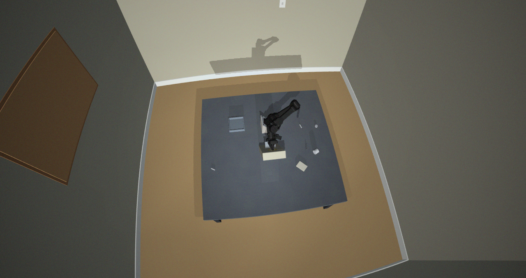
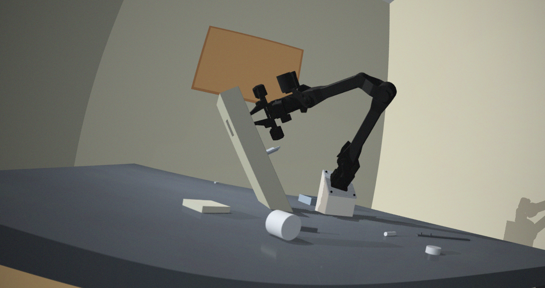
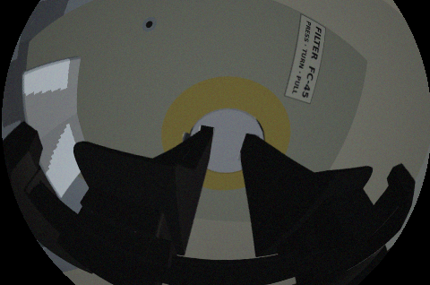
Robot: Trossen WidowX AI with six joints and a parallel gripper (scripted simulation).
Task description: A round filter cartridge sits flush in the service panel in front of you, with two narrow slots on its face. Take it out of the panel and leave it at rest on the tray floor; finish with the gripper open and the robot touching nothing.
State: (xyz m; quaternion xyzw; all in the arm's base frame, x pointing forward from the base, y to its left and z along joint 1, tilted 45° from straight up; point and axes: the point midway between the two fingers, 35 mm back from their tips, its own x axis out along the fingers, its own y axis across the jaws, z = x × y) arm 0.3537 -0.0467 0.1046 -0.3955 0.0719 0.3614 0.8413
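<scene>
The grey shelf is 9 cm behind my gripper tip, 1 cm to the right of it and 9 cm below it. From my gripper tip the other things lie so: cream service panel 4 cm behind, 1 cm to the right, 8 cm below; round filter cartridge 1 cm ahead, 1 cm below; flat cream block 5 cm ahead, 29 cm to the left, 24 cm below.
</scene>
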